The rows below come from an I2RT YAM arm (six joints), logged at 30 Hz.
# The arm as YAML. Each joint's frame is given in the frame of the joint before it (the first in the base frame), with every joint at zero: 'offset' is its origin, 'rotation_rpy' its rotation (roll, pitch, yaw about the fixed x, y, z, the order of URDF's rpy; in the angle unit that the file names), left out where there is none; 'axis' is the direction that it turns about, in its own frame. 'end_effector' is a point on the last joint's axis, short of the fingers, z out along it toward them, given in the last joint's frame.
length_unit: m
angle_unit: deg
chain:
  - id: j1
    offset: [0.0, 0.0, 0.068]
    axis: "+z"
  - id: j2
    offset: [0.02, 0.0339, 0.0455]
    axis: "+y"
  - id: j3
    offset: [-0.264, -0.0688, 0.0]
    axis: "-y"
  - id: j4
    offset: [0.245, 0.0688, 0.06]
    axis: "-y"
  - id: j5
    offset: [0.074, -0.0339, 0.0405]
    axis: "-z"
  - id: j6
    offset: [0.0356, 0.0, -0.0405]
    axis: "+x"
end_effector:
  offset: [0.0, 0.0, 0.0]
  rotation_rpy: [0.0, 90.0, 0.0]
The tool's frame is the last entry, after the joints.
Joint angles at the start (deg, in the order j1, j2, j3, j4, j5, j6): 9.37, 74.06, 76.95, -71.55, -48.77, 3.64
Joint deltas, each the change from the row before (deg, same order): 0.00, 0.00, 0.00, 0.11, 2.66, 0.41; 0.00, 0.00, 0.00, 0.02, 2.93, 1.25; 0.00, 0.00, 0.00, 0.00, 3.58, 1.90; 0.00, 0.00, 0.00, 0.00, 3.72, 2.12
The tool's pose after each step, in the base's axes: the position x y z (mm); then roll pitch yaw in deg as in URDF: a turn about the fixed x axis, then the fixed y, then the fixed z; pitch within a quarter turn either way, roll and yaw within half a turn. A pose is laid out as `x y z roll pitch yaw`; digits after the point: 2 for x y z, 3 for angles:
218.06 61.99 347.78 132.878 18.506 -173.590
218.77 60.79 346.60 135.456 17.796 -174.687
219.57 59.23 345.23 138.500 16.785 -176.419
220.38 57.51 343.92 141.606 15.834 -178.469

